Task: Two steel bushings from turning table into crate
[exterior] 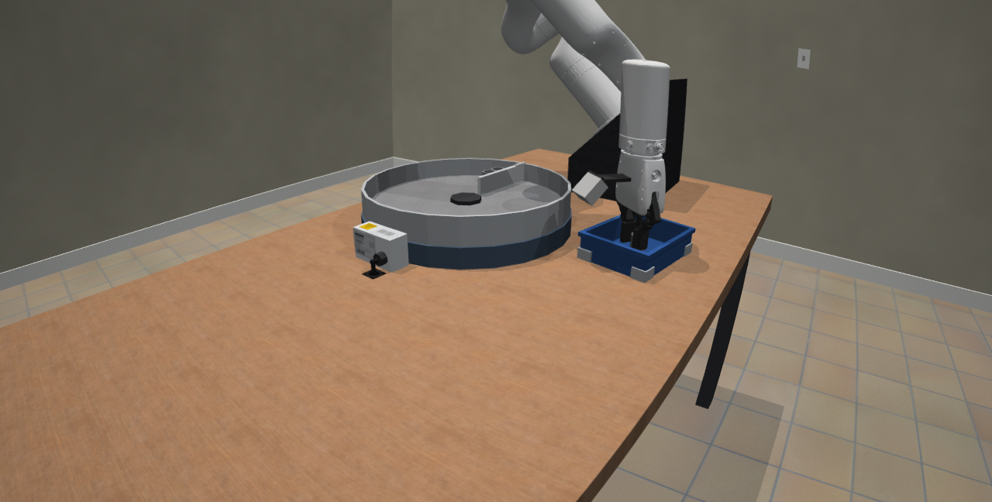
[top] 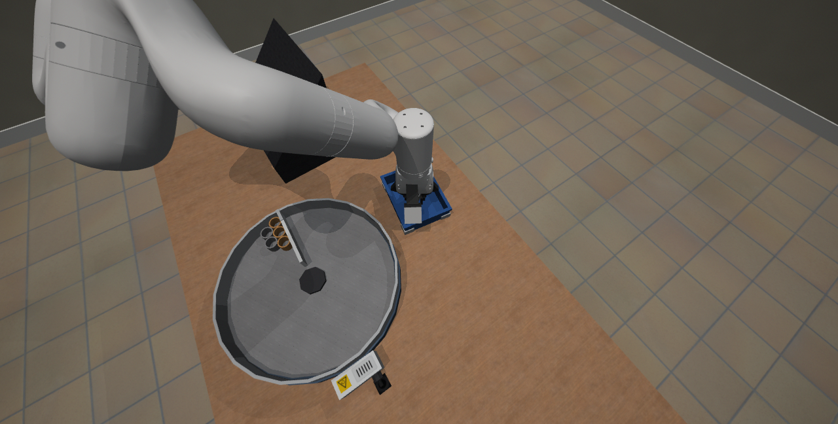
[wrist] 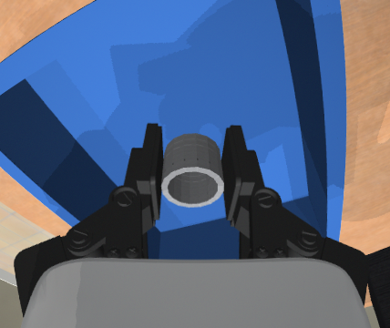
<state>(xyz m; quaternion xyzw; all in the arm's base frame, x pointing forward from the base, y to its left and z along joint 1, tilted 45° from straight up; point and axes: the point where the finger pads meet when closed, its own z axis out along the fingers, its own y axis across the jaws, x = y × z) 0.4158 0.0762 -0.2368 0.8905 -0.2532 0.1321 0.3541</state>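
Now: hand 2 cm above the blue crate, 1 cm to the right of it and 1 cm past it. Also, from my hand: grey turning table: 34 cm to the right, 7 cm ahead, 1 cm above.
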